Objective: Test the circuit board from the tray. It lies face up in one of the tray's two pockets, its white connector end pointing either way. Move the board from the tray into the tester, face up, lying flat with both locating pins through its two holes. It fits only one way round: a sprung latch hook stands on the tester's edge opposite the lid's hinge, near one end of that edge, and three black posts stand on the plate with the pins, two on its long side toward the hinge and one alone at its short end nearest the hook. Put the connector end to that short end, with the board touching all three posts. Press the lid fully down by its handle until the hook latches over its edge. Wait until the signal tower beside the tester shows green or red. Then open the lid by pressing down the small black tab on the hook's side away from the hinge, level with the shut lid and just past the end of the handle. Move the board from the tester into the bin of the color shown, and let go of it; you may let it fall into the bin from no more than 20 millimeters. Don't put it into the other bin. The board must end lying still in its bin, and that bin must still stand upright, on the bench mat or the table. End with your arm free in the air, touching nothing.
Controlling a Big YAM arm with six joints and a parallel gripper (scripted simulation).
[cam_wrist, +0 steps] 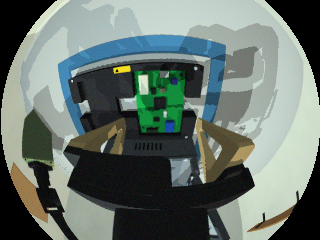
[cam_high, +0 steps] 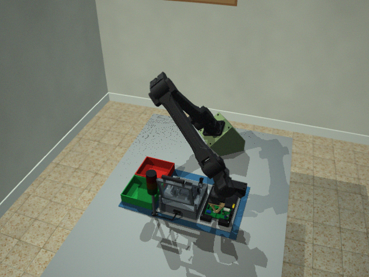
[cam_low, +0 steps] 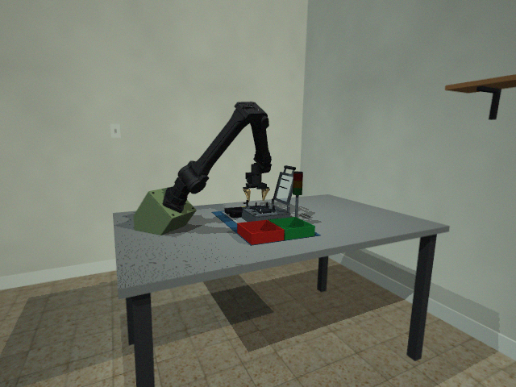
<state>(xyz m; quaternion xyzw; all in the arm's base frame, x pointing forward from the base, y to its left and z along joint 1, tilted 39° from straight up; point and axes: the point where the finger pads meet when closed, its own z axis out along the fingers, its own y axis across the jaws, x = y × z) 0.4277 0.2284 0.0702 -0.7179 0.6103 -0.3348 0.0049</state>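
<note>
My gripper is now 5 cm above the green circuit board. Round my hand: tester plate (3 cm behind, 17 cm to the right); then latch hook (10 cm behind, 12 cm to the right, 1 cm above); then clear lid (9 cm ahead, 17 cm to the right, 11 cm above).
</note>
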